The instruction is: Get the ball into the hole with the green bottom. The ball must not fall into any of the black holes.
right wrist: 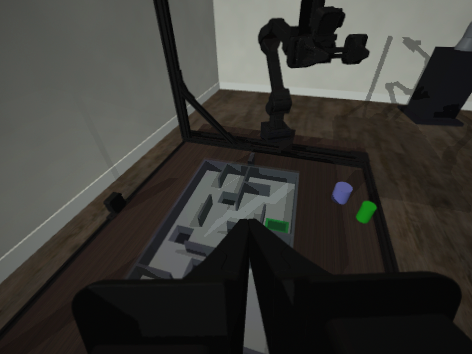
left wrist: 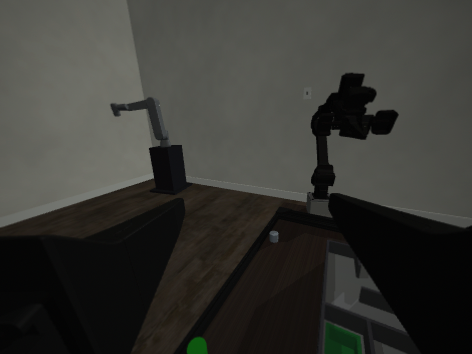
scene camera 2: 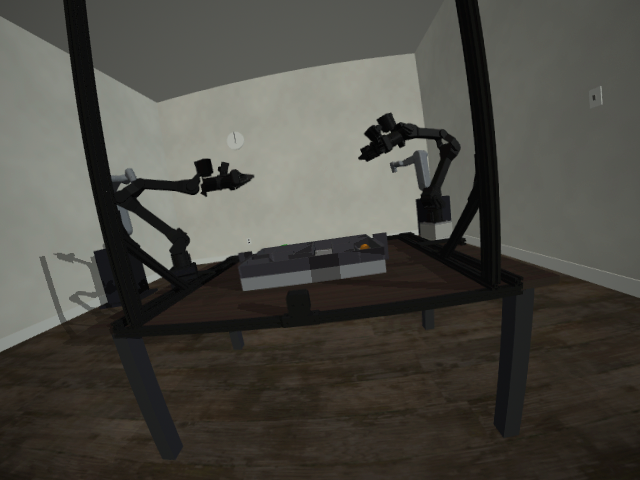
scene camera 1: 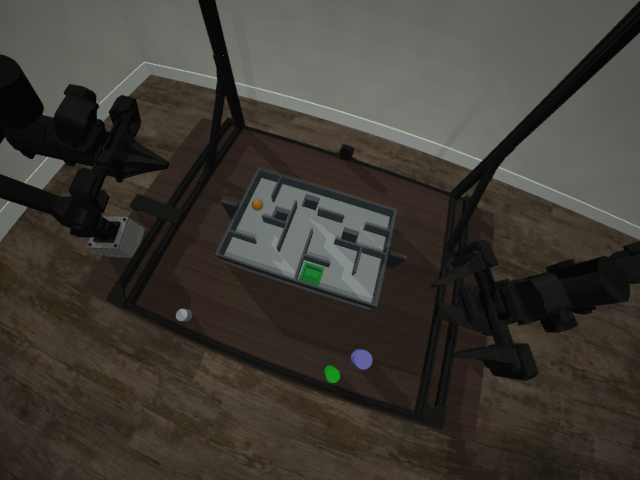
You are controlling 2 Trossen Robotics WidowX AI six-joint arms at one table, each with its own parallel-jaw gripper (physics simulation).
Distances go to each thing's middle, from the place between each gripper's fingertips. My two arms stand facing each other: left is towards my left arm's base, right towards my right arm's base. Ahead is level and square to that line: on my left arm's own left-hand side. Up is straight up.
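Labels:
The grey maze box (scene camera 1: 329, 242) is well below my left hand, a good way behind it and some way to the right of it. As for my right gripper, it is a good bit to the right of the box, slightly past it and a long way above it. Going by its middle, the grey maze box is nearer to my right gripper than to my left hand.

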